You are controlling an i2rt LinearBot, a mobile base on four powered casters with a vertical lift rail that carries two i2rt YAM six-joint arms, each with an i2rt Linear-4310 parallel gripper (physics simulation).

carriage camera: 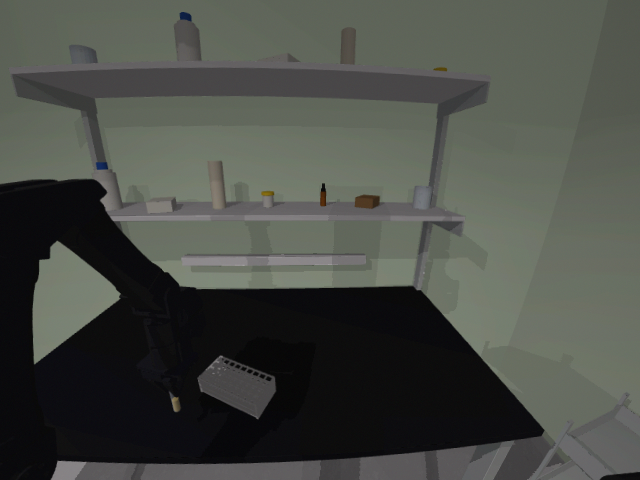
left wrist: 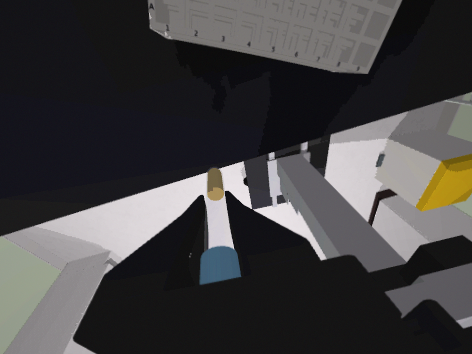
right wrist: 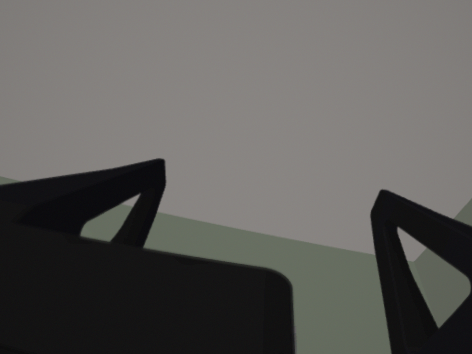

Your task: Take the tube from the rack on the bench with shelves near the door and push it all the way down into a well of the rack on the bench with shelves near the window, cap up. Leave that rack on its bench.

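Places are measured from the left arm's base along level axes (x ahead, y left, z up), in metres.
Pixels of known places: left gripper, fingertip midpoint: (carriage camera: 175, 394) (left wrist: 215, 199); right gripper, fingertip midpoint: (right wrist: 270, 186).
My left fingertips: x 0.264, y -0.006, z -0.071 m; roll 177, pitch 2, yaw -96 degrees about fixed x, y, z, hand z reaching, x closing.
Observation:
Behind a point stands the place of what it marks.
My left gripper (carriage camera: 172, 391) @[x 0.264, y -0.006, z -0.071 m] (left wrist: 215, 199) @[x 0.264, y -0.006, z -0.071 m] is shut on the tube (carriage camera: 176, 404) @[x 0.254, y -0.011, z -0.090 m] (left wrist: 218, 220) @[x 0.269, y -0.009, z -0.046 m]. The tube has a blue cap at the palm side and a tan lower end that sticks out past the fingertips, pointing down in the carriage view. A pale grey rack (carriage camera: 237, 384) @[x 0.386, y -0.093, z -0.177 m] (left wrist: 280, 30) @[x 0.360, y -0.094, z -0.178 m] with rows of square wells stands on the black bench (carriage camera: 361, 351) @[x 0.566, y -0.469, z -0.208 m] (left wrist: 100, 125) @[x 0.309, y 0.133, z -0.208 m], turned at an angle. The gripper and tube are to the left of the rack, apart from it. My right gripper (right wrist: 270, 186) @[x 0.030, y -0.672, z 0.439 m] is open and empty, with ceiling and wall behind it.
Two shelves (carriage camera: 289, 211) @[x 0.755, y -0.194, z 0.249 m] (carriage camera: 258, 82) @[x 0.804, y -0.088, z 0.687 m] with bottles, boxes and jars span the back of the bench. A pale rail (carriage camera: 273, 260) @[x 0.942, y -0.078, z -0.031 m] is on the wall below them. A grey cart (carriage camera: 567, 431) @[x 0.401, y -1.151, z -0.385 m] stands at the lower right. A bin with a yellow lid (left wrist: 450, 182) @[x -0.525, y -1.388, z -0.672 m] shows in the left wrist view.

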